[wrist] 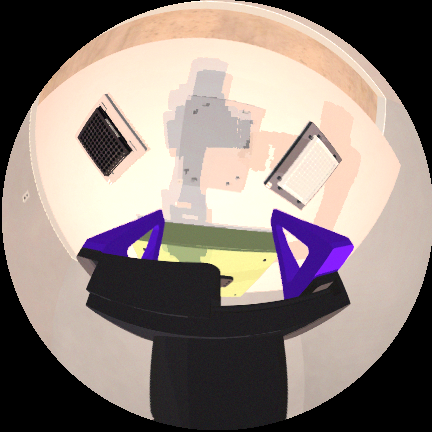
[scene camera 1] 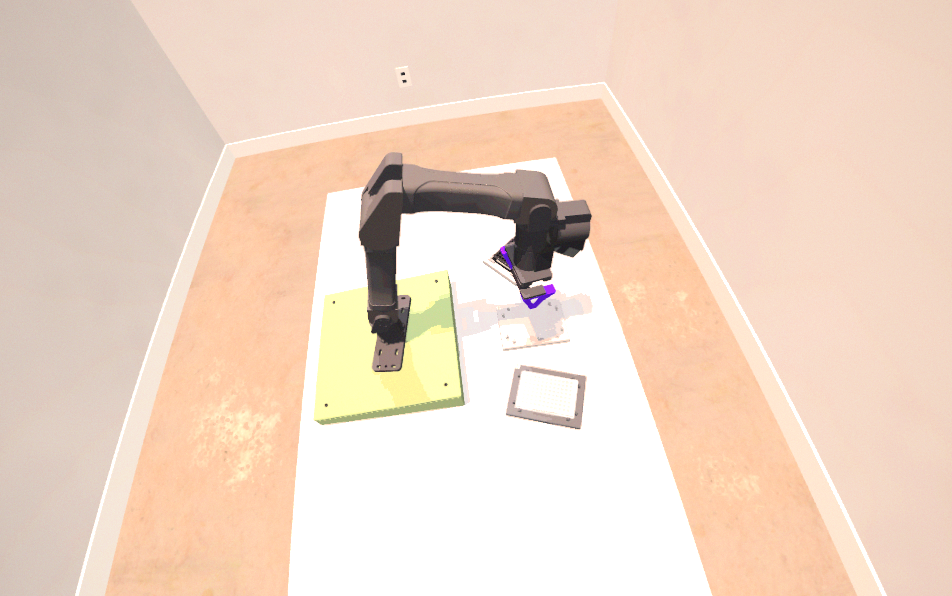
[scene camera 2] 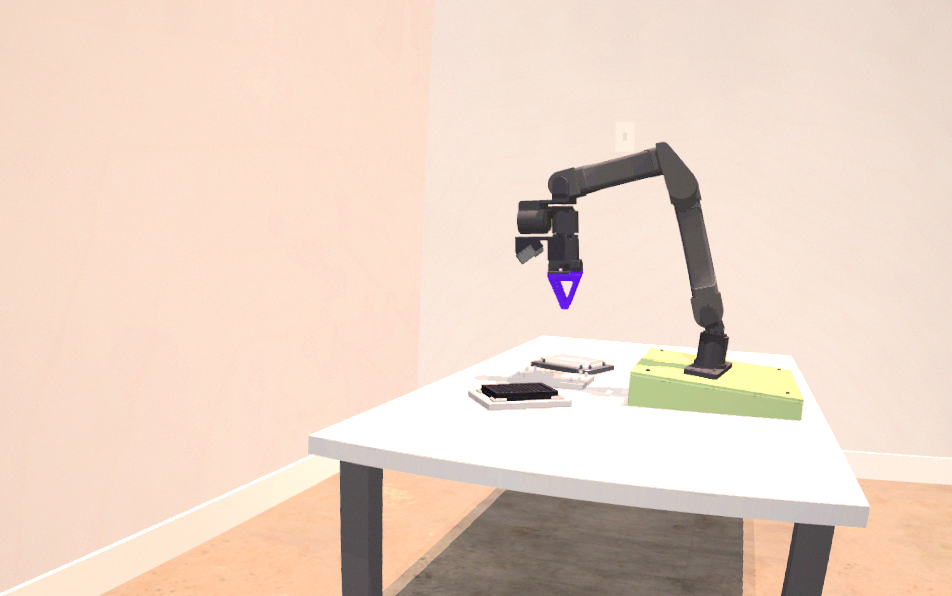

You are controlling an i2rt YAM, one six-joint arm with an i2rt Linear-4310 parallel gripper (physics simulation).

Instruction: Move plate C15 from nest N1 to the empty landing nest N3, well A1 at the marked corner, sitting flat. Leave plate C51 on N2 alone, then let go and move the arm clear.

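A white plate sits in a dark grey nest. A black plate sits in a light nest, partly hidden by the arm in scene camera 1. A light empty nest lies between them, with small corner posts. The C15, C51 and nest labels are not readable. My gripper is open and empty, high above the table near the empty nest, touching neither plate.
The arm stands on a yellow-green base block beside the nests. The white table carries everything. The arm's shadow falls across the empty nest.
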